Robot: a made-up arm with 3 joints. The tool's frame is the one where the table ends.
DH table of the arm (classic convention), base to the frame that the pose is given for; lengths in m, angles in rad. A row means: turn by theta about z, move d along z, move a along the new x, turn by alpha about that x. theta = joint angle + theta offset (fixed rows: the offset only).
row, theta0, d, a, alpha
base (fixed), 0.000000, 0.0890, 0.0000, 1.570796
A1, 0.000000, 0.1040, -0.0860, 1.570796
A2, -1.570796, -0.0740, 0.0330, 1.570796
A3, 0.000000, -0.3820, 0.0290, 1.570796
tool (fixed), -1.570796, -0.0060, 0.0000, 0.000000
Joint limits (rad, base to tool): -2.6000..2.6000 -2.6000..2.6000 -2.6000..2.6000
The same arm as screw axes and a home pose.
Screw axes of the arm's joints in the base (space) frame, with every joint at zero. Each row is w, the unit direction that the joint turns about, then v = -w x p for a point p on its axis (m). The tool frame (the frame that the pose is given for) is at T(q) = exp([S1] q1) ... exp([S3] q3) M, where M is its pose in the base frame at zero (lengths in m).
S1 = (0, -1, 0, 0.089, 0, 0)
S2 = (0, 0, -1, 0.104, -0.086, 0)
S3 = (-1, 0, 0, 0, -0.163, -0.071)
M: xyz 0.296 -0.042 0.157 (m) rpy 0 0 0 (rad, as in URDF)
Joint limits (rad, base to tool): -2.6..2.6 -2.6..2.6 -2.6..2.6

